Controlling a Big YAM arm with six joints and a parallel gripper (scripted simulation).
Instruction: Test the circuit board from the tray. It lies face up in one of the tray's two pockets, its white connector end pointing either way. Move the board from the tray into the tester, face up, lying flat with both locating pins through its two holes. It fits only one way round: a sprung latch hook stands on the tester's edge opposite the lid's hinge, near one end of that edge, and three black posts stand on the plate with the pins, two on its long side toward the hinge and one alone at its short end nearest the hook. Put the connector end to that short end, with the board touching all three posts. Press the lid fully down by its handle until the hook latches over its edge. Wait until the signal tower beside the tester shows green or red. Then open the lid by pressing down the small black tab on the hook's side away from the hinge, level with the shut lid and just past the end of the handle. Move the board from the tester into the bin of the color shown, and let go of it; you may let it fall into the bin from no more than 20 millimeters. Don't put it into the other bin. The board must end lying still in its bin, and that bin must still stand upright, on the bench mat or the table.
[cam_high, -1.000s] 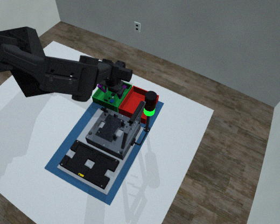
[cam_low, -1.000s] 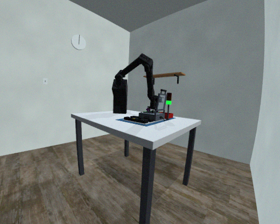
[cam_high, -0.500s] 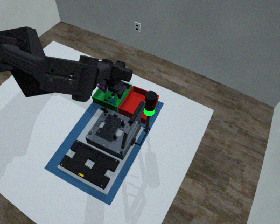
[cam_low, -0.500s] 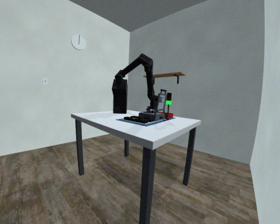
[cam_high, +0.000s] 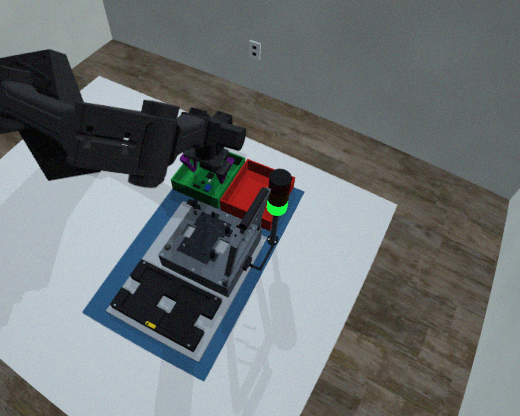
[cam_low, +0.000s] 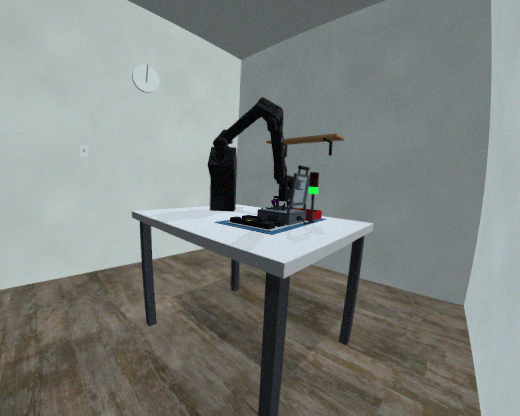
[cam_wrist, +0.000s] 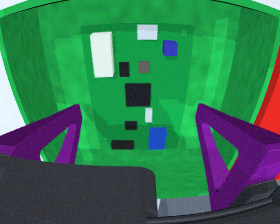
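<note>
Right now my hand is 10 mm above the green bin. From my hand the other things lie so: black latch hook: 140 mm to the right, 70 mm above, 10 mm ahead; green circuit board: 10 mm to the left, 10 mm below; red bin: 150 mm ahead, 30 mm to the right, 10 mm below.
</note>
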